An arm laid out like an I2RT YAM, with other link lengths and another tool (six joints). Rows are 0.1 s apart.
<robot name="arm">
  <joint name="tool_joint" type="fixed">
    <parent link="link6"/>
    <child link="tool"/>
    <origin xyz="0.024 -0.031 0.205" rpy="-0.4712 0 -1.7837"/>
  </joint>
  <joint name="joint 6" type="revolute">
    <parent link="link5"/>
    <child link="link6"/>
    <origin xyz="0.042 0 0.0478" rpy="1.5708 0 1.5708"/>
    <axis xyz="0 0 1"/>
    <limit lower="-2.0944" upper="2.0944"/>
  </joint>
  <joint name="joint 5" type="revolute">
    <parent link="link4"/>
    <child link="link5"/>
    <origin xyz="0.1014 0.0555 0.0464" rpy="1.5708 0 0"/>
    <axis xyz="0 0 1"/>
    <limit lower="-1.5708" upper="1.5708"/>
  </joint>
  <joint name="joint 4" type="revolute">
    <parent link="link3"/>
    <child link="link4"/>
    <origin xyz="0.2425 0.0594 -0.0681" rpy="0 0 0"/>
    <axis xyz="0 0 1"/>
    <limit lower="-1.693" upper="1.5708"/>
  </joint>
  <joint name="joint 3" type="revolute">
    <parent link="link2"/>
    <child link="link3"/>
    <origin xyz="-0.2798 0 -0.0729" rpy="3.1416 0 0"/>
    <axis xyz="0 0 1"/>
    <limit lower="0" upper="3.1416"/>
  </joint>
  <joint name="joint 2" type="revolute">
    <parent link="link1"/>
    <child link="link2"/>
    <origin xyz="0.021 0.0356 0.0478" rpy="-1.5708 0 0"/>
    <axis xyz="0 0 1"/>
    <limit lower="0" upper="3.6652"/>
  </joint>
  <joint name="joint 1" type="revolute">
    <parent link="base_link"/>
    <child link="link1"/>
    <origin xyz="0 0 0.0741" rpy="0 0 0"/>
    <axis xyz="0 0 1"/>
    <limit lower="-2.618" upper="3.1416"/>
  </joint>
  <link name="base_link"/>
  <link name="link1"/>
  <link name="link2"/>
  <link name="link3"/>
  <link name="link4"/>
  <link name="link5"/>
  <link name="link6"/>
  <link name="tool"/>
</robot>
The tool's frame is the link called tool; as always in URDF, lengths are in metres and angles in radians.
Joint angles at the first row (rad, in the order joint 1, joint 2, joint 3, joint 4, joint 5, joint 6):
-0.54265 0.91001 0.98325 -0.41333 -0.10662 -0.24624
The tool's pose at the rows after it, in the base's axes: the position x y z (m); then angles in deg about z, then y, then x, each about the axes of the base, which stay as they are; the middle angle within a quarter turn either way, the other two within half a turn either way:
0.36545 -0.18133 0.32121 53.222 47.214 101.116
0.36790 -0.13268 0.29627 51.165 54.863 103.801
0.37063 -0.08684 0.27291 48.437 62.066 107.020
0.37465 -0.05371 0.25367 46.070 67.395 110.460
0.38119 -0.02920 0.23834 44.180 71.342 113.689
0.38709 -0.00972 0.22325 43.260 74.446 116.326
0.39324 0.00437 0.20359 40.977 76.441 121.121
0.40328 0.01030 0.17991 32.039 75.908 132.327
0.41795 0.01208 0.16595 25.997 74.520 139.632
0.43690 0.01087 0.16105 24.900 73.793 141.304
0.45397 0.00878 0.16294 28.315 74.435 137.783
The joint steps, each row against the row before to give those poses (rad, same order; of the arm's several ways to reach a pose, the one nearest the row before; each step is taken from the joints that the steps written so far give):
0.04846 -0.10264 -0.11826 0.01143 -0.07552 -0.00076
0.07014 -0.08886 -0.11750 0.02558 -0.06796 -0.00344
0.08357 -0.06865 -0.11178 0.04657 -0.04766 0.00190
0.06717 -0.03130 -0.09726 0.07665 -0.03353 0.01605
0.05717 0.00459 -0.08392 0.10528 -0.01951 0.02477
0.04772 0.02062 -0.08926 0.13391 -0.01332 0.03319
0.03319 0.05640 -0.09424 0.16857 -0.01488 0.04654
0.01447 0.11711 -0.04157 0.13313 -0.01146 0.04044
0.01144 0.13050 0.01413 0.08699 0.00190 0.02478
0.00692 0.13120 0.03585 0.08620 0.00731 0.01338
0.00456 0.10726 0.02364 0.10346 0.00988 0.00113

